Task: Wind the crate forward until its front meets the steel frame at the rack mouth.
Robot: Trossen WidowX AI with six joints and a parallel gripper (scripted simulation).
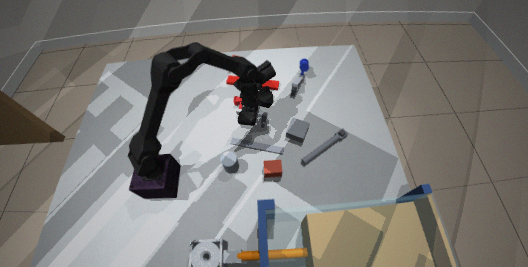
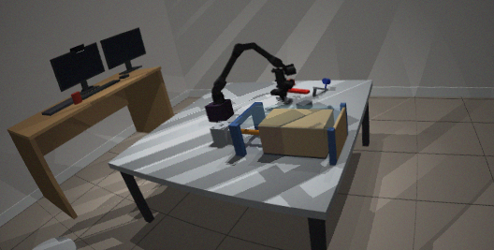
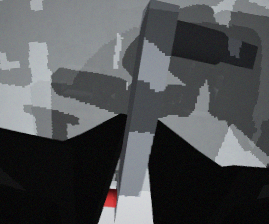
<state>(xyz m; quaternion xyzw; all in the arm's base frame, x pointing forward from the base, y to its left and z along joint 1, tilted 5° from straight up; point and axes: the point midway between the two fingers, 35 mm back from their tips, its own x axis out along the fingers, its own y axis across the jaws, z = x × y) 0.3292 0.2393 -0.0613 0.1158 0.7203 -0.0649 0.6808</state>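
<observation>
Right now the red knob is 50 mm to the left of my gripper tip, 40 mm behind it and 20 mm above it. The rest, counted from my gripper tip: red-knobbed handle: 10 mm to the left, 10 mm behind, 10 mm above; red bar: 170 mm to the left, 20 mm ahead; flat grey bar: 140 mm to the right, 10 mm below.
</observation>
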